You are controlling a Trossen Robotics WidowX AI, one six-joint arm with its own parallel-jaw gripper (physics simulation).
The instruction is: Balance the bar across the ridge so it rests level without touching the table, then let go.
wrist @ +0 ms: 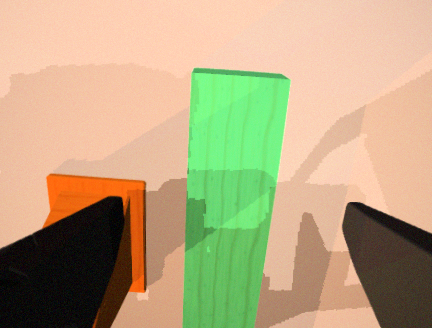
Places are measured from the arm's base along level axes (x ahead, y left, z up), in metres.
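Pixels of known places: gripper, fingertip midpoint: (pixel 235 213).
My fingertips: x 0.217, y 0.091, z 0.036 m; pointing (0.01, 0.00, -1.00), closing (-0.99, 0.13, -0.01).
Observation:
For each thing: its middle in the pictures, then the offset to it from my fingertips. "pt": a spot on its surface instead. Level surfaces: height alone.
- green bar at the middle of its body: (pixel 222 270) 0.007 m ahead, 0.045 m left, 0.028 m down
- orange ridge at a spot on its surface: (pixel 138 235) pt 0.042 m ahead, 0.026 m left, 0.032 m down
- pale pink-beige table at its surface level: 0.036 m down
The green bar (pixel 227 165) runs up the middle of the wrist view, its far end near the upper middle and its near end cut off by the bottom edge. The orange ridge (pixel 138 235) stands to the left of the bar, with a gap of table between them in this view; the left finger hides much of it. My gripper (pixel 235 213) is open, with one finger on each side of the bar and a gap on both sides. Whether the bar lies flat on the table cannot be told for certain.
The pale pink-beige table (pixel 125 30) spreads around the bar and ridge. Shadows of the arm and gripper fall across the table and over the bar.

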